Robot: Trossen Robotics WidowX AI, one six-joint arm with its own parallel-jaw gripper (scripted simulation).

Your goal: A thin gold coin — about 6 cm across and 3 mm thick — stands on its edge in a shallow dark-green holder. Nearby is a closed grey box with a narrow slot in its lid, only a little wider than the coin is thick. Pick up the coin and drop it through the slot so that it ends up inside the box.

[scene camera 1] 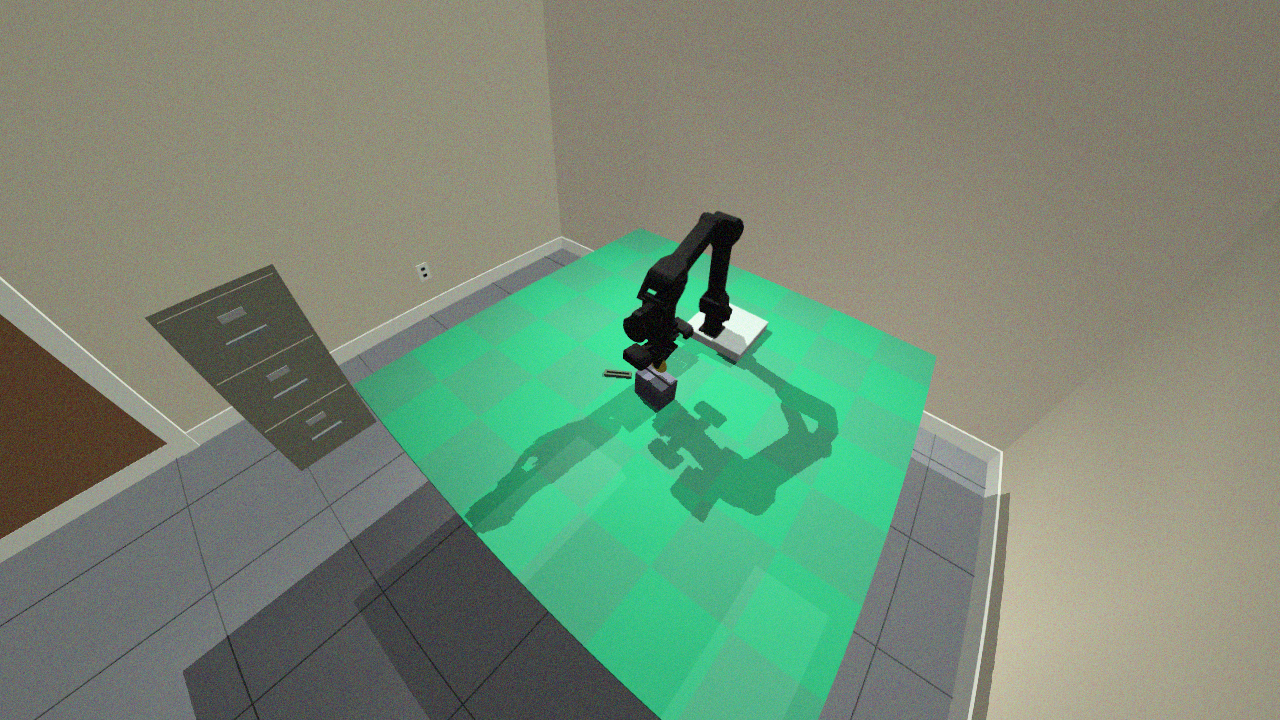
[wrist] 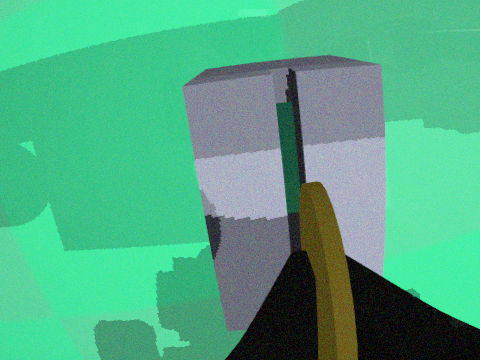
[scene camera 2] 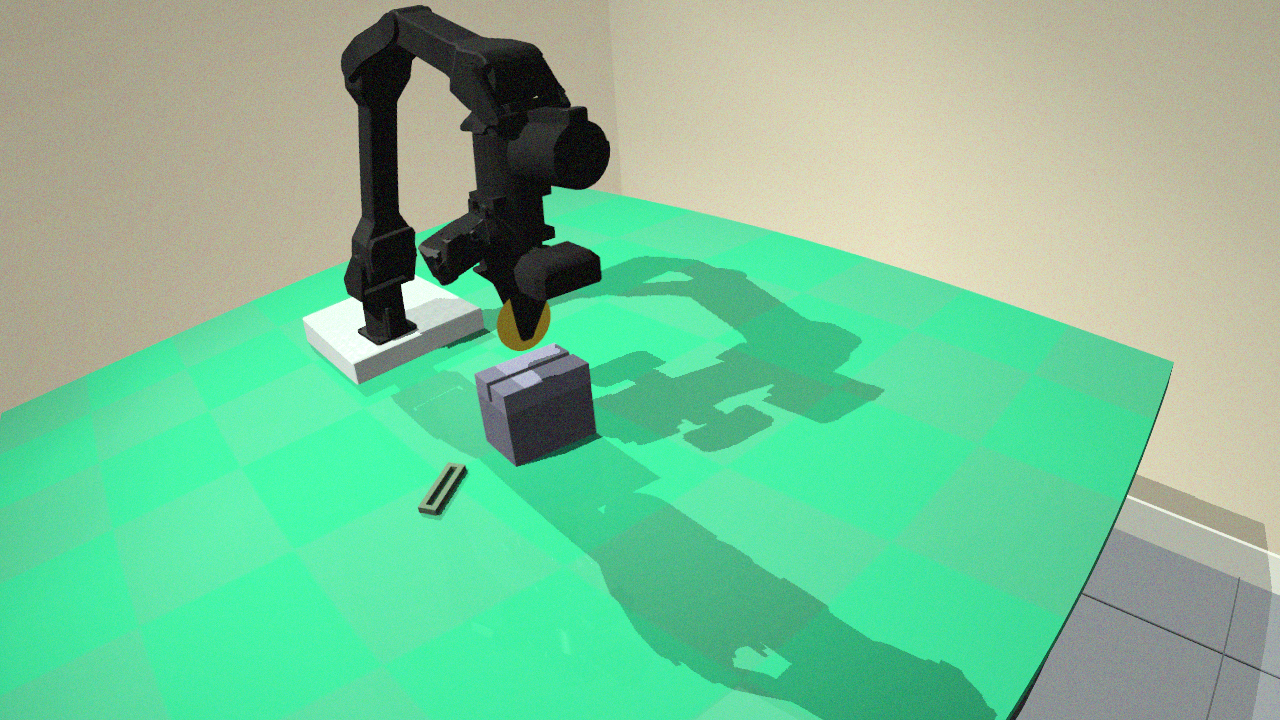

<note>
My gripper carries a coin.
My gripper also shows in the wrist view.
</note>
